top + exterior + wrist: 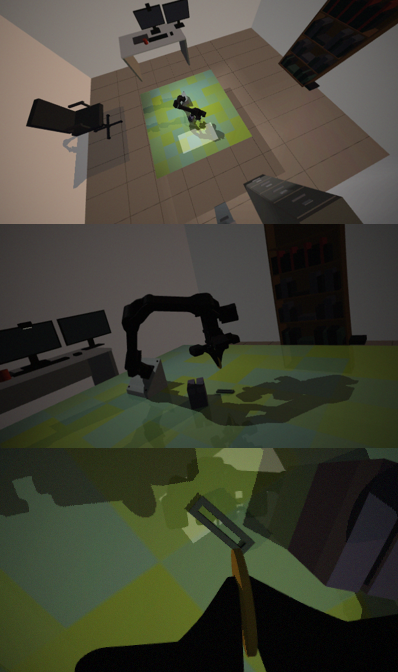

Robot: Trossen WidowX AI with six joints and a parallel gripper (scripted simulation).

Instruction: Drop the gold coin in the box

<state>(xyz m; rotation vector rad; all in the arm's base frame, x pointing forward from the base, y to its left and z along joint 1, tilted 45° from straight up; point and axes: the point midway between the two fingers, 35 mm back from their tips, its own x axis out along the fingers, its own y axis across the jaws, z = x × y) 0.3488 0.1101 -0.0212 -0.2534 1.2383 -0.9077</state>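
Right now the gold coin is 1 cm above my gripper tip.
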